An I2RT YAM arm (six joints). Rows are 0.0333 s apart.
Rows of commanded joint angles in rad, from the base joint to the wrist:
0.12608 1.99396 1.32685 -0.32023 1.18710 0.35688
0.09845 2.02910 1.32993 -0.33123 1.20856 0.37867
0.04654 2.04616 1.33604 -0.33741 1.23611 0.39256
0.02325 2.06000 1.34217 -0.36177 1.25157 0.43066
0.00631 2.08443 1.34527 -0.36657 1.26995 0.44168
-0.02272 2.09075 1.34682 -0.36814 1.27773 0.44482
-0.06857 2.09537 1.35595 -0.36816 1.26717 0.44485
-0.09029 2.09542 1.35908 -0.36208 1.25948 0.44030
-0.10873 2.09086 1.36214 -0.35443 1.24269 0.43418
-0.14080 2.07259 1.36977 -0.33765 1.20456 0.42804
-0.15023 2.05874 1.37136 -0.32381 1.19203 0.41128
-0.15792 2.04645 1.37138 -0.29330 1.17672 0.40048
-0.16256 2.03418 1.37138 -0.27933 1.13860 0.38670
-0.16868 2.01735 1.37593 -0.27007 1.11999 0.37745
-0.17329 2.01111 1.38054 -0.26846 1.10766 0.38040
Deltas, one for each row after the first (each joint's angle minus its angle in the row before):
-0.02763 0.03514 0.00308 -0.01100 0.02146 0.02179
-0.05191 0.01706 0.00611 -0.00618 0.02755 0.01389
-0.02329 0.01384 0.00613 -0.02436 0.01546 0.03810
-0.01694 0.02443 0.00310 -0.00480 0.01838 0.01102
-0.02903 0.00632 0.00155 -0.00157 0.00778 0.00314
-0.04585 0.00462 0.00913 -0.00002 -0.01056 0.00003
-0.02172 0.00005 0.00313 0.00608 -0.00769 -0.00455
-0.01844 -0.00456 0.00306 0.00765 -0.01679 -0.00612
-0.03207 -0.01827 0.00763 0.01678 -0.03813 -0.00614
-0.00943 -0.01385 0.00159 0.01384 -0.01253 -0.01676
-0.00769 -0.01229 0.00002 0.03051 -0.01531 -0.01080
-0.00464 -0.01227 0.00000 0.01397 -0.03812 -0.01378
-0.00612 -0.01683 0.00455 0.00926 -0.01861 -0.00925
-0.00461 -0.00624 0.00461 0.00161 -0.01233 0.00295

